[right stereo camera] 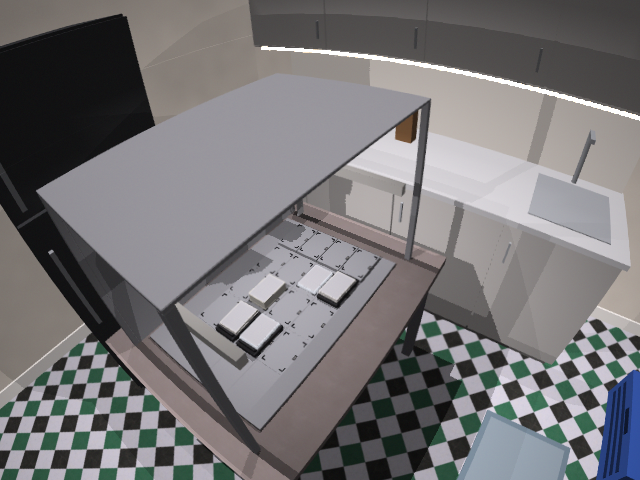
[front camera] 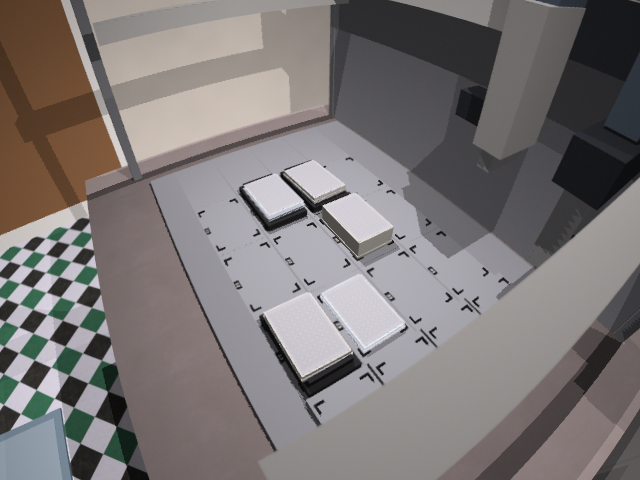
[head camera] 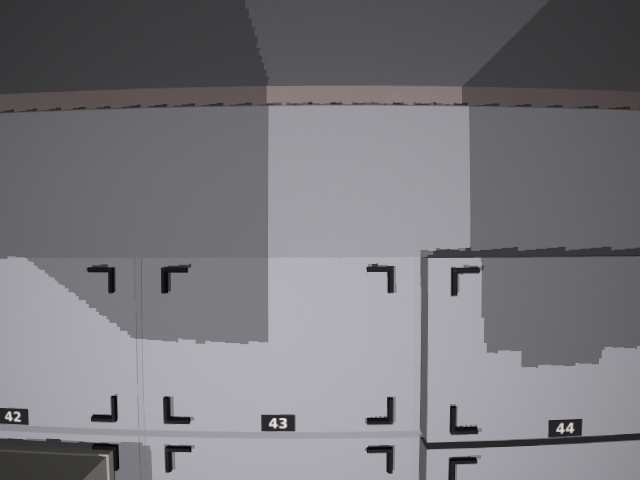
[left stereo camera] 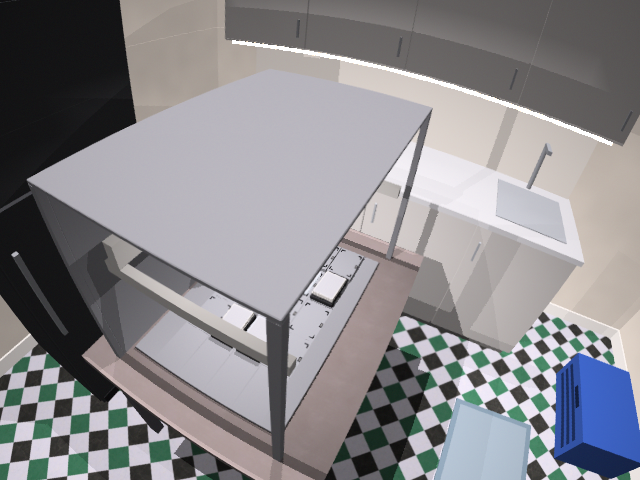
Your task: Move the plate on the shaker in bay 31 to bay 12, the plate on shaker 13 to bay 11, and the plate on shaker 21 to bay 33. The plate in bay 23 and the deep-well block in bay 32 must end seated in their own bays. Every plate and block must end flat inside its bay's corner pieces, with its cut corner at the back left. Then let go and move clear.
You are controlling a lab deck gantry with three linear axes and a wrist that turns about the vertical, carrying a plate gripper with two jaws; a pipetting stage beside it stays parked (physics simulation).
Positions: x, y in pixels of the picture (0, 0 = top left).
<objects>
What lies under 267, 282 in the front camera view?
A bay 12.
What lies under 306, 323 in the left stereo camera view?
A bay 12.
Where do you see a roof panel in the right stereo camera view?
164, 209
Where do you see a plate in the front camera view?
368, 319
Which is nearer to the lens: the plate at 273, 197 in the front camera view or the deep-well block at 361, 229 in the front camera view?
The deep-well block.
</objects>
